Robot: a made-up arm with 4 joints. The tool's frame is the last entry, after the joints. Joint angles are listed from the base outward.
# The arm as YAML. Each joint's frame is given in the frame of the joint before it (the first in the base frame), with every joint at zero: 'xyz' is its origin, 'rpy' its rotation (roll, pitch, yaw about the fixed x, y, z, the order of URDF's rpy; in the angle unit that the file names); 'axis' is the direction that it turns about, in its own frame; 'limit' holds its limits. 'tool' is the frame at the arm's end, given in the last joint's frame.
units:
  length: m
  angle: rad
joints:
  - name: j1
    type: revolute
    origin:
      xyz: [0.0, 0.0, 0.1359]
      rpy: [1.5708, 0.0, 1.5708]
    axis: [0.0, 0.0, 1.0]
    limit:
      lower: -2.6
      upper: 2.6
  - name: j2
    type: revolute
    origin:
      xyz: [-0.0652, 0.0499, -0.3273]
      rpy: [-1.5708, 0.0, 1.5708]
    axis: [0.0, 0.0, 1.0]
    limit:
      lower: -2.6
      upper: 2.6
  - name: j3
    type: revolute
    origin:
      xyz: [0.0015, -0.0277, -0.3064]
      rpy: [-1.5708, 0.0, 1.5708]
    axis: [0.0, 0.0, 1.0]
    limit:
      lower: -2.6
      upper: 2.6
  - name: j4
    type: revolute
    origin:
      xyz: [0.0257, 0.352, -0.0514]
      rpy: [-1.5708, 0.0, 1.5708]
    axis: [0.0, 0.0, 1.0]
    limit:
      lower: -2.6
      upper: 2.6
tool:
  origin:
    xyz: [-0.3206, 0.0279, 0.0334]
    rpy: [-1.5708, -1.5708, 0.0]
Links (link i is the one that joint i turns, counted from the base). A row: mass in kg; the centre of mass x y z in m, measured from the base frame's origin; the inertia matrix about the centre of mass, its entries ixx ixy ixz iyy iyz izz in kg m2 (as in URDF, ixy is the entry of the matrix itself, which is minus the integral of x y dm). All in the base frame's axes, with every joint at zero. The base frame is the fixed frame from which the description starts. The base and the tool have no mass.
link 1: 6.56; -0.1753 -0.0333 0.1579; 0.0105 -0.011 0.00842 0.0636 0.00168 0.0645
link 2: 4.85; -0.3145 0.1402 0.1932; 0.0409 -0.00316 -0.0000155 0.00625 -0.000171 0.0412
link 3: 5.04; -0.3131 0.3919 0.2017; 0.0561 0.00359 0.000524 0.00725 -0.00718 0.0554
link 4: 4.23; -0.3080 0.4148 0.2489; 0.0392 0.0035 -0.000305 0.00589 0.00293 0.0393
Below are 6 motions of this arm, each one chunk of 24 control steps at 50 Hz.
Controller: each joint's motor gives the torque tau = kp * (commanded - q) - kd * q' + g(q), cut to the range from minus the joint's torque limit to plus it. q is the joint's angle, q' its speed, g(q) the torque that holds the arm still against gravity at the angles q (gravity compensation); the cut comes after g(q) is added. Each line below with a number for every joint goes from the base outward.
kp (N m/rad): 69 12 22 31
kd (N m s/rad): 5.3 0.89 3 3.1
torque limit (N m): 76 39 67 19
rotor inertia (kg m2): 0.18 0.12 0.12 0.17
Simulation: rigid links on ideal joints. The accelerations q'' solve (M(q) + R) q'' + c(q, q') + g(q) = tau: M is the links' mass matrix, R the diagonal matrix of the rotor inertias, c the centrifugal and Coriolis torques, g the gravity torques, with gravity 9.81 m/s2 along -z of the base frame. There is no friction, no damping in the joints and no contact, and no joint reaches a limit. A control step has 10 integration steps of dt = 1/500 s. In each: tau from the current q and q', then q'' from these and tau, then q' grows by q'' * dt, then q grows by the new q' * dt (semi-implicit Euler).
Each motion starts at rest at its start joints. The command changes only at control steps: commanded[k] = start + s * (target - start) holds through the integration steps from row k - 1 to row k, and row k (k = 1, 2, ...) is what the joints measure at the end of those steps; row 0 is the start. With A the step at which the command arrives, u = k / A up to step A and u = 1 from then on. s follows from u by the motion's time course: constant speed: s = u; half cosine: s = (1 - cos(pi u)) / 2; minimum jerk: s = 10 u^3 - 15 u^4 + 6 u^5; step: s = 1 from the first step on.
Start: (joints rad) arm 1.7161 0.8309 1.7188 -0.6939
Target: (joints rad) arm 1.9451 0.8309 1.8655 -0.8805
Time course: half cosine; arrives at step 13
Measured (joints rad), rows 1 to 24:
1: 1.7161 0.8309 1.7188 -0.6939
2: 1.7163 0.8309 1.7187 -0.6941
3: 1.7168 0.8307 1.7186 -0.6947
4: 1.7179 0.8305 1.7184 -0.6959
5: 1.7200 0.8301 1.7180 -0.6982
6: 1.7232 0.8294 1.7174 -0.7017
7: 1.7280 0.8284 1.7167 -0.7067
8: 1.7345 0.8272 1.7160 -0.7135
9: 1.7429 0.8256 1.7153 -0.7222
10: 1.7532 0.8237 1.7149 -0.7327
11: 1.7654 0.8215 1.7147 -0.7449
12: 1.7793 0.8192 1.7152 -0.7587
13: 1.7947 0.8169 1.7163 -0.7735
14: 1.8111 0.8145 1.7183 -0.7891
15: 1.8283 0.8124 1.7214 -0.8050
16: 1.8458 0.8104 1.7256 -0.8208
17: 1.8635 0.8088 1.7310 -0.8363
18: 1.8810 0.8074 1.7376 -0.8510
19: 1.8981 0.8064 1.7454 -0.8649
20: 1.9146 0.8058 1.7545 -0.8776
21: 1.9303 0.8055 1.7646 -0.8891
22: 1.9451 0.8056 1.7757 -0.8993
23: 1.9588 0.8060 1.7877 -0.9081
24: 1.9714 0.8067 1.8004 -0.9155

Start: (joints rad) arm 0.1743 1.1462 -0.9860 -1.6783
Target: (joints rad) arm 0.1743 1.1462 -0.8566 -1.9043
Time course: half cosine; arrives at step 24
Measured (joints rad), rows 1 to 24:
1: 0.1743 1.1462 -0.9860 -1.6783
2: 0.1743 1.1462 -0.9860 -1.6784
3: 0.1743 1.1461 -0.9860 -1.6788
4: 0.1743 1.1459 -0.9859 -1.6795
5: 0.1743 1.1457 -0.9857 -1.6808
6: 0.1743 1.1453 -0.9855 -1.6828
7: 0.1743 1.1447 -0.9851 -1.6857
8: 0.1742 1.1438 -0.9844 -1.6897
9: 0.1742 1.1428 -0.9836 -1.6949
10: 0.1740 1.1415 -0.9824 -1.7014
11: 0.1739 1.1400 -0.9809 -1.7091
12: 0.1737 1.1383 -0.9790 -1.7182
13: 0.1734 1.1363 -0.9766 -1.7285
14: 0.1730 1.1343 -0.9738 -1.7401
15: 0.1726 1.1321 -0.9705 -1.7526
16: 0.1722 1.1299 -0.9667 -1.7660
17: 0.1716 1.1277 -0.9623 -1.7801
18: 0.1711 1.1256 -0.9575 -1.7946
19: 0.1705 1.1237 -0.9522 -1.8093
20: 0.1699 1.1221 -0.9464 -1.8239
21: 0.1693 1.1208 -0.9403 -1.8382
22: 0.1688 1.1200 -0.9338 -1.8519
23: 0.1683 1.1197 -0.9270 -1.8647
24: 0.1679 1.1200 -0.9199 -1.8763

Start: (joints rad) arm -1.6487 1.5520 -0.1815 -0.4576
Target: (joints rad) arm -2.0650 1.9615 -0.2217 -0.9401
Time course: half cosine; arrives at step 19
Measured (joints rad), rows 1 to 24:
1: -1.6487 1.5520 -0.1815 -0.4577
2: -1.6489 1.5521 -0.1812 -0.4580
3: -1.6495 1.5522 -0.1804 -0.4589
4: -1.6507 1.5527 -0.1789 -0.4610
5: -1.6529 1.5535 -0.1762 -0.4646
6: -1.6564 1.5548 -0.1722 -0.4704
7: -1.6615 1.5569 -0.1667 -0.4790
8: -1.6684 1.5598 -0.1595 -0.4906
9: -1.6773 1.5639 -0.1506 -0.5058
10: -1.6884 1.5693 -0.1402 -0.5246
11: -1.7018 1.5761 -0.1285 -0.5472
12: -1.7174 1.5843 -0.1158 -0.5735
13: -1.7352 1.5940 -0.1025 -0.6032
14: -1.7549 1.6052 -0.0891 -0.6360
15: -1.7763 1.6178 -0.0760 -0.6713
16: -1.7991 1.6318 -0.0638 -0.7084
17: -1.8229 1.6469 -0.0530 -0.7465
18: -1.8474 1.6631 -0.0442 -0.7849
19: -1.8720 1.6803 -0.0379 -0.8225
20: -1.8963 1.6982 -0.0344 -0.8585
21: -1.9201 1.7169 -0.0340 -0.8921
22: -1.9430 1.7362 -0.0366 -0.9227
23: -1.9650 1.7562 -0.0422 -0.9499
24: -1.9858 1.7769 -0.0504 -0.9735

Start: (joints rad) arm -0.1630 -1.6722 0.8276 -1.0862
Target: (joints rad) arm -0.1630 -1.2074 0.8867 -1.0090
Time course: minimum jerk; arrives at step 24
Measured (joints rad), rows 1 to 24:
1: -0.1630 -1.6722 0.8276 -1.0862
2: -0.1630 -1.6722 0.8276 -1.0862
3: -0.1630 -1.6721 0.8276 -1.0862
4: -0.1630 -1.6720 0.8277 -1.0861
5: -0.1630 -1.6717 0.8278 -1.0859
6: -0.1630 -1.6711 0.8281 -1.0856
7: -0.1631 -1.6701 0.8285 -1.0851
8: -0.1631 -1.6684 0.8292 -1.0844
9: -0.1632 -1.6661 0.8301 -1.0833
10: -0.1634 -1.6627 0.8314 -1.0818
11: -0.1636 -1.6581 0.8331 -1.0799
12: -0.1639 -1.6522 0.8351 -1.0776
13: -0.1644 -1.6447 0.8376 -1.0748
14: -0.1649 -1.6355 0.8406 -1.0715
15: -0.1657 -1.6244 0.8440 -1.0678
16: -0.1667 -1.6114 0.8478 -1.0637
17: -0.1679 -1.5963 0.8520 -1.0592
18: -0.1693 -1.5792 0.8566 -1.0545
19: -0.1710 -1.5601 0.8614 -1.0497
20: -0.1729 -1.5390 0.8665 -1.0448
21: -0.1751 -1.5161 0.8718 -1.0401
22: -0.1775 -1.4917 0.8772 -1.0355
23: -0.1800 -1.4658 0.8827 -1.0313
24: -0.1827 -1.4389 0.8883 -1.0275

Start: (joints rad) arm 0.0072 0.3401 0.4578 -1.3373
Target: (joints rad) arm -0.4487 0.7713 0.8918 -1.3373
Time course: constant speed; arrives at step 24
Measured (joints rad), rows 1 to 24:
1: 0.0070 0.3406 0.4583 -1.3373
2: 0.0061 0.3424 0.4600 -1.3373
3: 0.0042 0.3460 0.4635 -1.3374
4: 0.0011 0.3518 0.4692 -1.3374
5: -0.0034 0.3600 0.4772 -1.3375
6: -0.0094 0.3708 0.4876 -1.3376
7: -0.0171 0.3839 0.5005 -1.3377
8: -0.0265 0.3993 0.5158 -1.3379
9: -0.0376 0.4167 0.5331 -1.3381
10: -0.0504 0.4358 0.5524 -1.3383
11: -0.0648 0.4561 0.5733 -1.3386
12: -0.0807 0.4773 0.5954 -1.3390
13: -0.0979 0.4991 0.6185 -1.3395
14: -0.1165 0.5211 0.6422 -1.3400
15: -0.1360 0.5430 0.6661 -1.3406
16: -0.1565 0.5645 0.6899 -1.3412
17: -0.1778 0.5855 0.7134 -1.3418
18: -0.1996 0.6059 0.7363 -1.3423
19: -0.2219 0.6255 0.7584 -1.3429
20: -0.2446 0.6444 0.7796 -1.3434
21: -0.2675 0.6625 0.7998 -1.3439
22: -0.2906 0.6799 0.8190 -1.3444
23: -0.3139 0.6966 0.8372 -1.3449
24: -0.3372 0.7128 0.8543 -1.3453

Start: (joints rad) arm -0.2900 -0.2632 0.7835 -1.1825
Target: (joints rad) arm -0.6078 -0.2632 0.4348 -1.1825
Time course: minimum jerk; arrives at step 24
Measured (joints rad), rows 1 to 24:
1: -0.2900 -0.2632 0.7835 -1.1825
2: -0.2900 -0.2632 0.7835 -1.1825
3: -0.2901 -0.2631 0.7835 -1.1825
4: -0.2904 -0.2628 0.7834 -1.1825
5: -0.2909 -0.2623 0.7831 -1.1825
6: -0.2919 -0.2613 0.7827 -1.1825
7: -0.2936 -0.2597 0.7819 -1.1825
8: -0.2962 -0.2573 0.7807 -1.1825
9: -0.3000 -0.2538 0.7788 -1.1824
10: -0.3050 -0.2492 0.7762 -1.1824
11: -0.3117 -0.2434 0.7726 -1.1823
12: -0.3200 -0.2362 0.7679 -1.1823
13: -0.3300 -0.2277 0.7619 -1.1822
14: -0.3418 -0.2179 0.7544 -1.1821
15: -0.3554 -0.2071 0.7453 -1.1821
16: -0.3705 -0.1955 0.7345 -1.1821
17: -0.3870 -0.1833 0.7219 -1.1821
18: -0.4047 -0.1708 0.7075 -1.1823
19: -0.4232 -0.1586 0.6913 -1.1826
20: -0.4424 -0.1468 0.6732 -1.1830
21: -0.4618 -0.1359 0.6534 -1.1836
22: -0.4813 -0.1264 0.6321 -1.1844
23: -0.5005 -0.1183 0.6095 -1.1853
24: -0.5193 -0.1121 0.5857 -1.1864

